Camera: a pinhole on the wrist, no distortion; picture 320 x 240 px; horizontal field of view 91.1 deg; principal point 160.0 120.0 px. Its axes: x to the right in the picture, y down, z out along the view. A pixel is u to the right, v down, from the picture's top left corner.
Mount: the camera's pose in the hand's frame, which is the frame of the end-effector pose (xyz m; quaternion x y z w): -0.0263 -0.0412 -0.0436 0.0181 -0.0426 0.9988 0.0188
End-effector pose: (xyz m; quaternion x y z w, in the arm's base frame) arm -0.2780 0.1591 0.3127 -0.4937 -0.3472 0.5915 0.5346
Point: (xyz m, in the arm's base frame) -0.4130 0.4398 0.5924
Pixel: 42.9 222.3
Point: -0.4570 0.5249 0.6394
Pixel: 36.0 219.2
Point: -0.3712 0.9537 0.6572
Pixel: outside the picture
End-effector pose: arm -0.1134 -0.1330 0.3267 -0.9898 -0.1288 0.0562 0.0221
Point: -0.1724 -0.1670 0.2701
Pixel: 222.5 9.1
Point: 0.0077 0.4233 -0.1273
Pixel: 64.6 230.4
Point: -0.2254 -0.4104 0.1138
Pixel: outside the picture
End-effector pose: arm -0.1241 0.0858 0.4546 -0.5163 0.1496 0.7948 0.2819
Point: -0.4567 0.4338 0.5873
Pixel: 132.9 118.1
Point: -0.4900 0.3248 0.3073
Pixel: 26.0 68.8
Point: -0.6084 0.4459 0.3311
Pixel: 53.4 87.4
